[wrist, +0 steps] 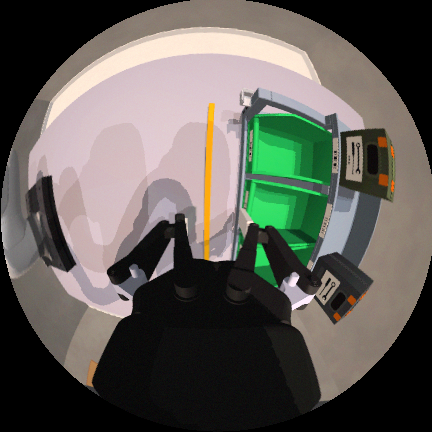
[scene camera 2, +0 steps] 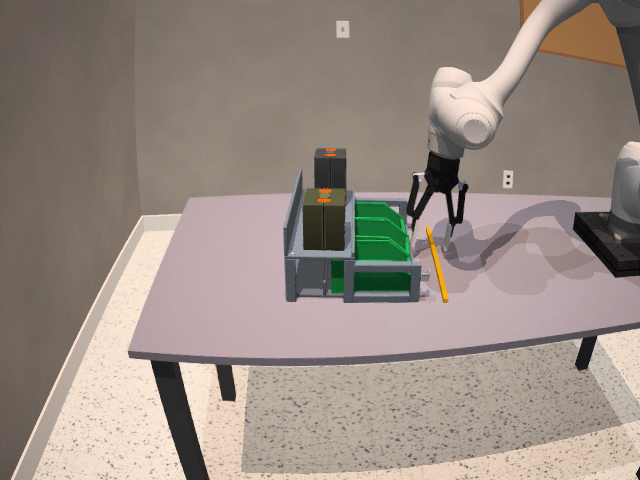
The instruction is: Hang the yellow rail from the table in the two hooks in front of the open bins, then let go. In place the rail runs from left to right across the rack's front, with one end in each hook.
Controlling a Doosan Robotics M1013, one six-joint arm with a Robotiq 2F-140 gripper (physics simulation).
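Places are measured from the arm's base along level axes (x left, y up, z ahead), in centimetres.
Pixels of known places: gripper, fingertip midpoint: [wrist: 217,214] [scene camera 2: 429,246]; arm's base, link origin: [wrist: 39,233] [scene camera 2: 628,230].
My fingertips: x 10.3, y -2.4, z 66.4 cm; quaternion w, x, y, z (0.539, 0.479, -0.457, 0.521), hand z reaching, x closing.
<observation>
Ahead of a thing's pixels: the offset from my fingertips to its middle. "spot": to the spot under its first point. Level surfaces: height alone.
The yellow rail @(dz -1.9, dx +1.8, dy -2.7 cm) [scene camera 2: 438,266] [wrist: 209,175] lies on the table in front of the rack, apart from it and roughly along its front. My gripper [scene camera 2: 430,246] [wrist: 217,214] points down, partly open and empty. Its fingertips are above the table, one on the rack's side of the rail and one on the other side, toward the rail's far end in the scene view. The near hook @(spot: dz +2.4, dx +21.0, dy +3.5 cm) [scene camera 2: 425,274] [wrist: 246,98] sticks out from the rack's front and is empty. The other hook is not clearly visible behind the finger. The green bins @(dz +13.2, dx +13.1, dy +1.1 cm) [scene camera 2: 382,281] [wrist: 280,150] sit in the rack.
The grey rack @(spot: dz +4.2, dx +20.5, dy +1.0 cm) [scene camera 2: 415,284] [wrist: 295,104] carries an olive case @(dz +23.1, dx +13.6, dy +11.8 cm) [scene camera 2: 324,222] [wrist: 367,162] and a dark grey case @(dz +23.7, dx -9.5, dy +13.0 cm) [scene camera 2: 323,170] [wrist: 345,287] on its raised back part. The robot's black base [scene camera 2: 599,245] [wrist: 56,225] stands on the table @(dy -3.2 cm) [scene camera 2: 227,310], on the rail's other side.
</observation>
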